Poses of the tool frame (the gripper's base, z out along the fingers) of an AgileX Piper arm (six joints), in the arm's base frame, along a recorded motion.
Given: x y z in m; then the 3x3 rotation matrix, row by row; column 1 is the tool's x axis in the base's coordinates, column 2 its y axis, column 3 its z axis. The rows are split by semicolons.
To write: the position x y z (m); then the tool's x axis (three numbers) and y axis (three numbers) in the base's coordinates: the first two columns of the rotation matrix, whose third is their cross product. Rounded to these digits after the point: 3 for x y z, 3 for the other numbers.
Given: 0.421 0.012 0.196; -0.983 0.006 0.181; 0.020 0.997 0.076; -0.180 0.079 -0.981
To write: 0.421 0.012 0.196 -0.983 0.020 -0.180 0.006 0.997 0.079
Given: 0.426 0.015 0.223; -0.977 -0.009 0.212; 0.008 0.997 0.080; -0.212 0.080 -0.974
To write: 0.426 0.015 0.223 -0.977 0.008 -0.212 -0.009 0.997 0.080
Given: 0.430 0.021 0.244; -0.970 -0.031 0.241; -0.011 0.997 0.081; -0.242 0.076 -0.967
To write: 0.430 0.021 0.244 -0.970 -0.011 -0.242 -0.031 0.997 0.076
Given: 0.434 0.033 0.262; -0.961 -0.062 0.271; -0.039 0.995 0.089; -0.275 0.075 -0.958
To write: 0.434 0.033 0.262 -0.961 -0.039 -0.275 -0.062 0.995 0.075
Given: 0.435 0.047 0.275; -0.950 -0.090 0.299; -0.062 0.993 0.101; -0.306 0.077 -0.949
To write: 0.435 0.047 0.275 -0.950 -0.062 -0.306 -0.090 0.993 0.077
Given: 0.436 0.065 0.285; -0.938 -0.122 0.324; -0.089 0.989 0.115; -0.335 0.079 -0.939
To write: 0.436 0.065 0.285 -0.938 -0.089 -0.335 -0.122 0.989 0.079
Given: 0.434 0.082 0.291; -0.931 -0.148 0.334; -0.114 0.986 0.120; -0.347 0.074 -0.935
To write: 0.434 0.082 0.291 -0.931 -0.114 -0.347 -0.148 0.986 0.074
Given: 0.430 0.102 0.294; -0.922 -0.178 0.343; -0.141 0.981 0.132; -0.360 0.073 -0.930
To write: 0.430 0.102 0.294 -0.922 -0.141 -0.360 -0.178 0.981 0.073
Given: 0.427 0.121 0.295; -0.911 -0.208 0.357; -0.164 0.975 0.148; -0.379 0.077 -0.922
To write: 0.427 0.121 0.295 -0.911 -0.164 -0.379 -0.208 0.975 0.077
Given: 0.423 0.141 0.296; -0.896 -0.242 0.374; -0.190 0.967 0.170; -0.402 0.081 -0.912
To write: 0.423 0.141 0.296 -0.896 -0.190 -0.402 -0.242 0.967 0.081
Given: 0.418 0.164 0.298; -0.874 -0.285 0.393; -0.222 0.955 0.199; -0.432 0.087 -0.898
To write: 0.418 0.164 0.298 -0.874 -0.222 -0.432 -0.285 0.955 0.087
